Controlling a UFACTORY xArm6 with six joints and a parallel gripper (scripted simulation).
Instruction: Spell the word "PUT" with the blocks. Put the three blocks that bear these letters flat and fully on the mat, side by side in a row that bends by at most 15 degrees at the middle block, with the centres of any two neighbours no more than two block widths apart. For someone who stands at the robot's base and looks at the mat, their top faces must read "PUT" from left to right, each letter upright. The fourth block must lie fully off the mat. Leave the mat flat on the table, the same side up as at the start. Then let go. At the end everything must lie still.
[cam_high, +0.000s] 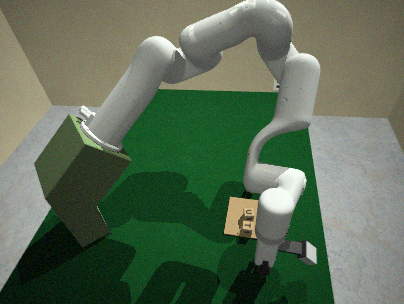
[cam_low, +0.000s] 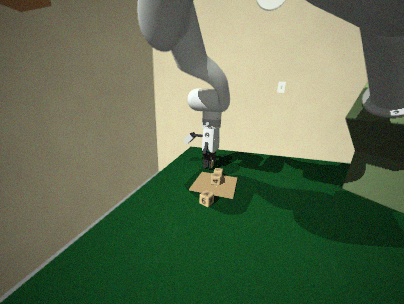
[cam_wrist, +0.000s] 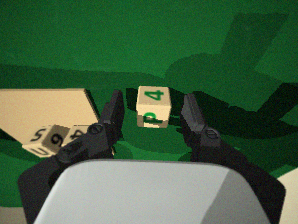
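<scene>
The P block lies 10 mm below my hand. Also, from my hand: mat 90 mm behind, 120 mm to the left, 20 mm below.
</scene>
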